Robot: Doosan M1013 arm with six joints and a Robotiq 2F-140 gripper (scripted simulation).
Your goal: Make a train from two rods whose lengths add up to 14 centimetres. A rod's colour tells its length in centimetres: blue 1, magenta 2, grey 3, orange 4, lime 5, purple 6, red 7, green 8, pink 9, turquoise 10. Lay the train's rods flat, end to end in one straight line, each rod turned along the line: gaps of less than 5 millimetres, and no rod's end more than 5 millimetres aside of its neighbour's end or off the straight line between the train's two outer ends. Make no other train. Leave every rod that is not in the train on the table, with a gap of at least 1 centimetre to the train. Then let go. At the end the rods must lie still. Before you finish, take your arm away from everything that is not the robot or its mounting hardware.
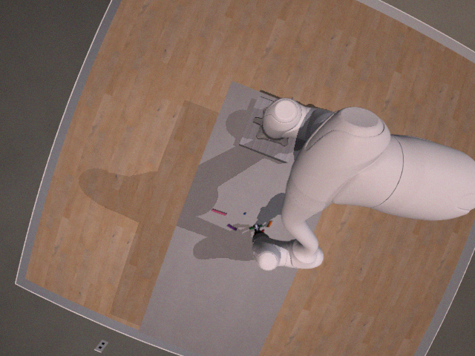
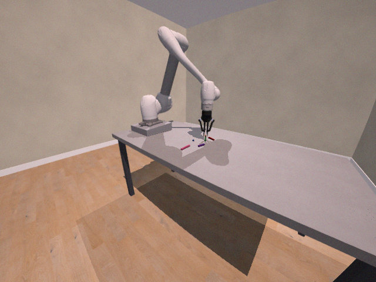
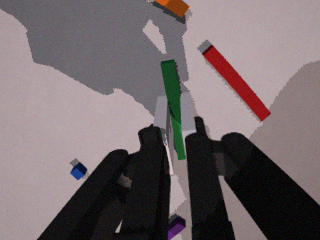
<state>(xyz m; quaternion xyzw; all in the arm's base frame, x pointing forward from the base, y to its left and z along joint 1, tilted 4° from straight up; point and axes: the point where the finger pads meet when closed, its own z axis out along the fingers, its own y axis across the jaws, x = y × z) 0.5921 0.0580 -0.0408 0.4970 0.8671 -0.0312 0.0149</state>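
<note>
My gripper is now 4 cm short of the red rod, 4 cm to the right of it and 3 cm above it. Also, from my hand: orange rod: 4 cm behind, 8 cm to the left, 3 cm below; then green rod: 3 cm below; then small blue rod: 6 cm behind, 9 cm to the right, 3 cm below.
</note>
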